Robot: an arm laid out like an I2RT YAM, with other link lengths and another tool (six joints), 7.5 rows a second.
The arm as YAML. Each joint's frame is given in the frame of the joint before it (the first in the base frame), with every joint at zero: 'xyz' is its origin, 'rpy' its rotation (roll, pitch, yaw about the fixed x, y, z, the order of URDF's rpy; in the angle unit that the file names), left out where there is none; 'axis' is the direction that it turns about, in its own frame. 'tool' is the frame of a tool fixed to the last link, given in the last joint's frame.
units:
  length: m
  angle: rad
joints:
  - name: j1
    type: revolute
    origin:
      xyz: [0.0, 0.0, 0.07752]
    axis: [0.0, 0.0, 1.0]
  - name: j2
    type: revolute
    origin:
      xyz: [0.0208, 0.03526, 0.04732]
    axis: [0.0, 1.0, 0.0]
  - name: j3
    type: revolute
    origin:
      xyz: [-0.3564, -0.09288, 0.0]
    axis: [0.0, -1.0, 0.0]
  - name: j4
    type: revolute
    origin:
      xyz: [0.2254, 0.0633, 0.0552]
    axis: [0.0, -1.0, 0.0]
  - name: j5
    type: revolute
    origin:
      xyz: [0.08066, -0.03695, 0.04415]
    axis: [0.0, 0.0, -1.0]
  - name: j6
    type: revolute
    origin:
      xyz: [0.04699, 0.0, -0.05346]
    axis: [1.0, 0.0, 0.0]
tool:
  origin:
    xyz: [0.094, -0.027, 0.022]
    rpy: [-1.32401, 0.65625, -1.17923]
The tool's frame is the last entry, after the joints.
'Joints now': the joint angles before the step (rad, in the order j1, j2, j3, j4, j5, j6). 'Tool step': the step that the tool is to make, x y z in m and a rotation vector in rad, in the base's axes. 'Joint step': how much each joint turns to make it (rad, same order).
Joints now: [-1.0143 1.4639 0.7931 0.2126 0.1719 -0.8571]
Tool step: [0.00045 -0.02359 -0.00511 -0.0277 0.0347 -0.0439]
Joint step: [-0.0165 0.0737 0.0272 0.0575 0.0439 -0.0281]
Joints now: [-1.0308 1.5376 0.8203 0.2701 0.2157 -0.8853]
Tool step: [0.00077 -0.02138 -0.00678 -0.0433 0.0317 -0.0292]
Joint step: [-0.0165 0.0726 0.0067 0.0965 0.0322 -0.0405]
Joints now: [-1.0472 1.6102 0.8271 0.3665 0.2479 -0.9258]
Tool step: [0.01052 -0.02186 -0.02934 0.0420 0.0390 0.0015]
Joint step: [-0.0051 0.1067 0.0299 0.0247 -0.0004 -0.0150]
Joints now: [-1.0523 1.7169 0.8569 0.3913 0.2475 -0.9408]
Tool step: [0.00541 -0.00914 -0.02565 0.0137 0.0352 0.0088]
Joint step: [-0.0008 0.0715 -0.0174 0.0660 0.0025 -0.0263]
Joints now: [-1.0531 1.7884 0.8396 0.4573 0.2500 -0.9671]
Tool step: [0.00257 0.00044 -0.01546 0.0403 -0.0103 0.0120]
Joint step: [-0.0007 0.0252 -0.0102 0.0009 -0.0252 0.0196]
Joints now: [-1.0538 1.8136 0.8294 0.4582 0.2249 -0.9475]
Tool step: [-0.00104 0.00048 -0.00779 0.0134 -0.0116 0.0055]
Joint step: [-0.0061 0.0126 -0.0164 0.0212 -0.0184 0.0087]
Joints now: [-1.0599 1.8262 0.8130 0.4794 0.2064 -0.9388]
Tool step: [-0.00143 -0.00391 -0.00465 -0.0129 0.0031 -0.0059]
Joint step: [-0.0058 0.0209 -0.0098 0.0421 0.0046 -0.0079]
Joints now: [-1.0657 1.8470 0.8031 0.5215 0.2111 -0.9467]
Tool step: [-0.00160 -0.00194 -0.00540 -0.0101 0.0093 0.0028]
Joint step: [-0.0064 0.0175 -0.0148 0.0400 -0.0016 -0.0162]
